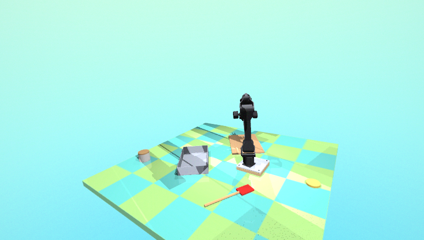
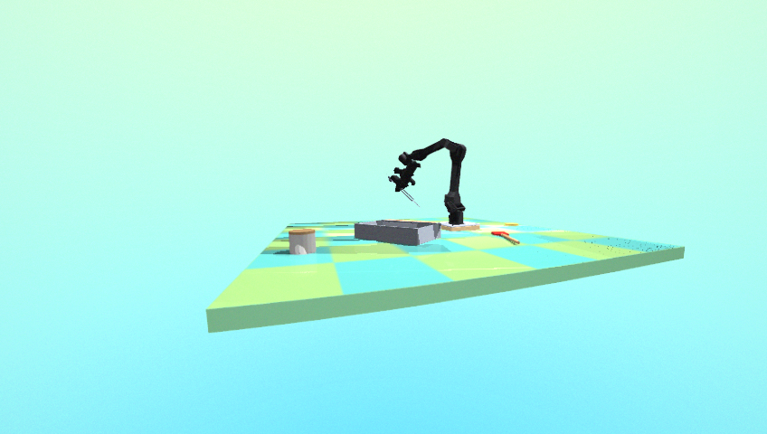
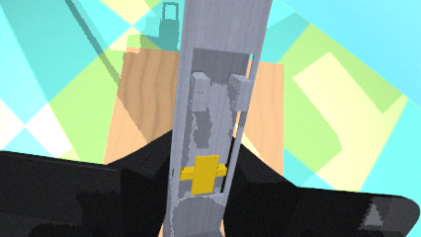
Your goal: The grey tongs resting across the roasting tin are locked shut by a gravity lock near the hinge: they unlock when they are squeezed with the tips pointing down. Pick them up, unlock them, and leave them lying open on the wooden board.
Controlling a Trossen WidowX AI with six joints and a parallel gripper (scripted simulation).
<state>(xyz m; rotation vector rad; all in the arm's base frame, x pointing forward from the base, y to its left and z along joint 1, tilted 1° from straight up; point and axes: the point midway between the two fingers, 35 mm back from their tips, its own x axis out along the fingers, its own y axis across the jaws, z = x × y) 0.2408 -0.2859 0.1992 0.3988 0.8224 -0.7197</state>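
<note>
The yellow lock piece is 3 cm above my gripper tip, 1 cm to the left of it and 1 cm behind it. Round my gripper tip: lidded canister: 71 cm to the left, 39 cm ahead, 16 cm below; wooden board: 19 cm below, 2 cm to the left, 2 cm behind; grey roasting tin: 49 cm to the left, 17 cm below, 7 cm ahead.
</note>
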